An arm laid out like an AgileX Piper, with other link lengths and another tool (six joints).
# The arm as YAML. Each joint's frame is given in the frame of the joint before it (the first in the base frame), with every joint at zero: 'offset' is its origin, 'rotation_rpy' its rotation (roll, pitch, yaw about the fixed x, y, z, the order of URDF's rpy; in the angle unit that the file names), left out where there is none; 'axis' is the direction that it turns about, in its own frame. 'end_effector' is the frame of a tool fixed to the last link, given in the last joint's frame.
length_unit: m
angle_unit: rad
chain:
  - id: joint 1
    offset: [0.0, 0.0, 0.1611]
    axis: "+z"
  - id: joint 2
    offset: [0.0, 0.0, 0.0]
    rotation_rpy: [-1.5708, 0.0, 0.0]
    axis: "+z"
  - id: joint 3
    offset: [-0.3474, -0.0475, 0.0]
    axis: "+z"
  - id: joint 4
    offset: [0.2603, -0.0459, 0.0]
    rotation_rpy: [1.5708, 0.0, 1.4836]
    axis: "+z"
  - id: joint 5
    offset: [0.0, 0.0, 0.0]
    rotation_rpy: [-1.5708, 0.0, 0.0]
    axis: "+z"
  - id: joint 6
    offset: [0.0, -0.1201, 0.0]
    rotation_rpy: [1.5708, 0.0, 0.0]
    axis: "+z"
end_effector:
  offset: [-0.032, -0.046, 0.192]
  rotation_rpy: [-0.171, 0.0, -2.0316]
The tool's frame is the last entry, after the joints.
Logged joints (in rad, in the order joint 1, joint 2, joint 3, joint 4, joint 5, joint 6), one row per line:
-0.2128, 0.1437, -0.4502, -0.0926, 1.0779, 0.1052
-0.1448, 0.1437, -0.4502, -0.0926, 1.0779, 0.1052
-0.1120, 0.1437, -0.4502, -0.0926, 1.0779, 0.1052
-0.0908, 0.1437, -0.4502, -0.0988, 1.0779, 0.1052
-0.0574, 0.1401, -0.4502, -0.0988, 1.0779, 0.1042
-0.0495, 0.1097, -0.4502, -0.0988, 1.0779, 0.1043
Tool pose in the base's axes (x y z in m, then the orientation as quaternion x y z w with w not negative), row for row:
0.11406, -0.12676, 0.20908, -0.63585, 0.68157, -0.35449, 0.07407
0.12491, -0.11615, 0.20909, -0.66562, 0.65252, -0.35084, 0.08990
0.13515, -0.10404, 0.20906, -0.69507, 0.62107, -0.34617, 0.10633
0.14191, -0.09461, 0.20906, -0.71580, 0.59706, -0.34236, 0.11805
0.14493, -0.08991, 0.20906, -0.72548, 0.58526, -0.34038, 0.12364
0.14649, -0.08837, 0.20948, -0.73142, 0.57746, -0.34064, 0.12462
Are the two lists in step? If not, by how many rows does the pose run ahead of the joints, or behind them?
The pose runs 2 rows behind the joints: the pose in row i belongs to the joints in row i - 2.
